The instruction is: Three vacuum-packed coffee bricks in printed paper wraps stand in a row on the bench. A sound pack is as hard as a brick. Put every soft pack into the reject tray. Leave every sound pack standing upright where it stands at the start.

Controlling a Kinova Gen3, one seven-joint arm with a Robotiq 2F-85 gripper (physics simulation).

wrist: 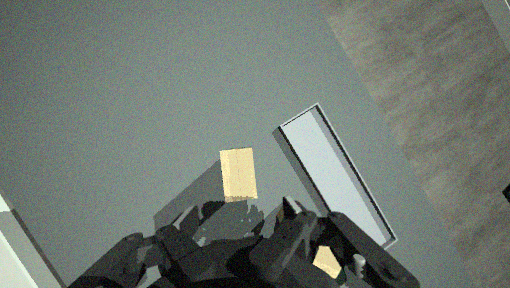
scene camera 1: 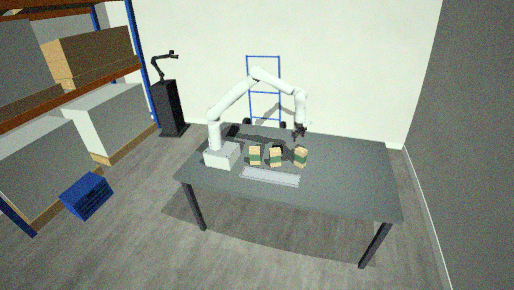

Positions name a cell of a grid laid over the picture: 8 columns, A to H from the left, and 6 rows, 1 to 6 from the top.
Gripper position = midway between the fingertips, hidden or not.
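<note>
I can see my gripper (wrist: D5) from the wrist, and the same view shows me a grey reject tray (wrist: E3).
</note>
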